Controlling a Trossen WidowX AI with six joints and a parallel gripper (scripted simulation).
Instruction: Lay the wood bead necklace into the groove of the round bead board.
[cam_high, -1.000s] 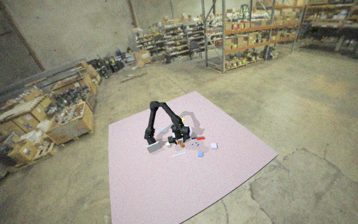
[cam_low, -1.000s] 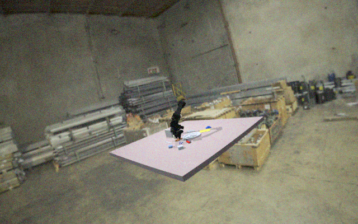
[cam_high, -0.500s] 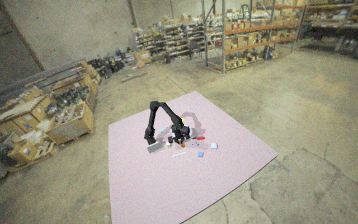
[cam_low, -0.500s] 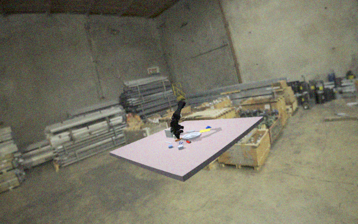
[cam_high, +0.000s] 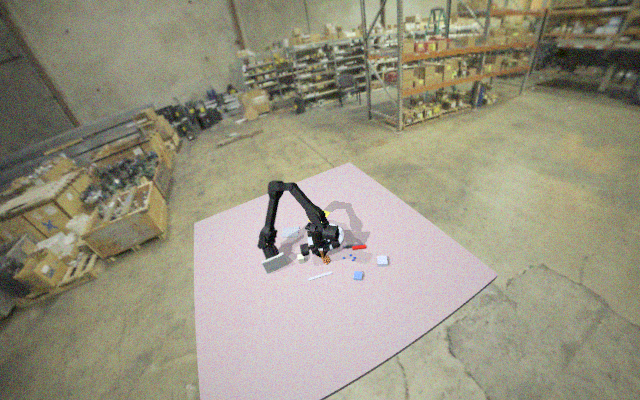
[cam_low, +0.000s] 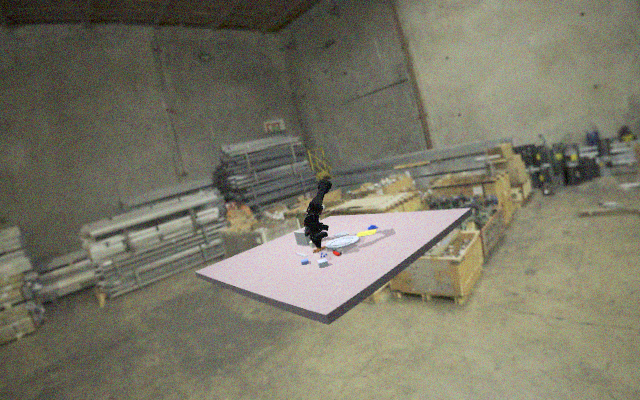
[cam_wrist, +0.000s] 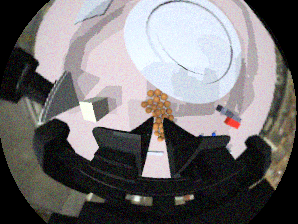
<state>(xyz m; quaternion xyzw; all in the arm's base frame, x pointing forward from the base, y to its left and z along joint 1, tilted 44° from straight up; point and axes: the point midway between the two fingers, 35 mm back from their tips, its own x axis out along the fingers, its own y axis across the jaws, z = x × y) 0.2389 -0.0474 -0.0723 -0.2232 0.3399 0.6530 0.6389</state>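
My gripper tip is now 5 cm past the white stick, 10 cm to the left of it and 1 cm above it. The rest, counted from my gripper tip: cream cube (10 cm behind, 3 cm to the left, 1 cm above); then red-handled tool (18 cm ahead, 2 cm to the right, 1 cm below); then blue block (11 cm ahead, 18 cm to the right).
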